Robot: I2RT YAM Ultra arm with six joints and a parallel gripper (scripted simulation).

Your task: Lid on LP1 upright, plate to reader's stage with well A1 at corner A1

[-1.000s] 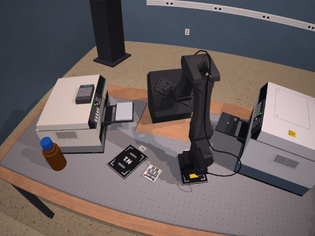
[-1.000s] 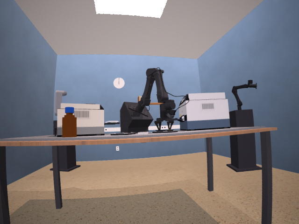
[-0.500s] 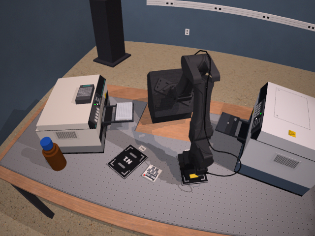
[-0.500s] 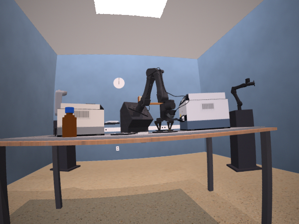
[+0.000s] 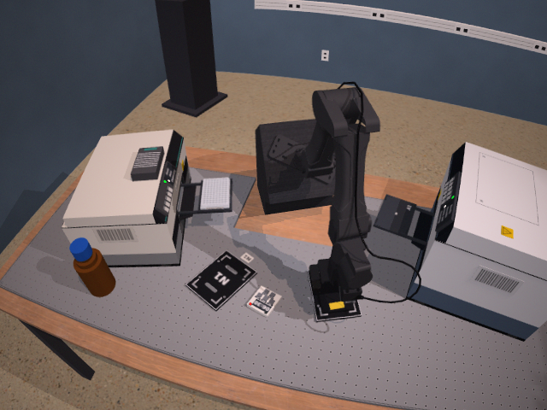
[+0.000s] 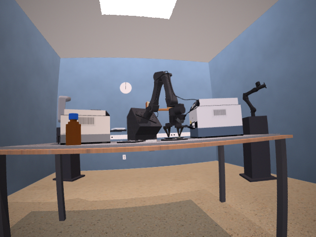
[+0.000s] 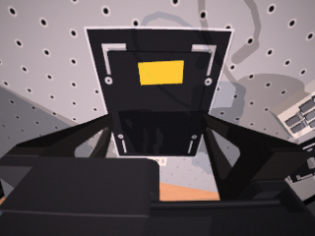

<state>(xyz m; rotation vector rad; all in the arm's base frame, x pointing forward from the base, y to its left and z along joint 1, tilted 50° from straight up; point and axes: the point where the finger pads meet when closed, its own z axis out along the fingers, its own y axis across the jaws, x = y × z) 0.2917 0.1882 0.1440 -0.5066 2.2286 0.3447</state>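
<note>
My hand is 20 mm above the lid. From my hand the other things lie so: LP1 tag: 80 mm behind, 70 mm to the right, 30 mm below; white well plate: 440 mm to the right, 70 mm behind, 70 mm above; LP1: 30 mm below.
</note>
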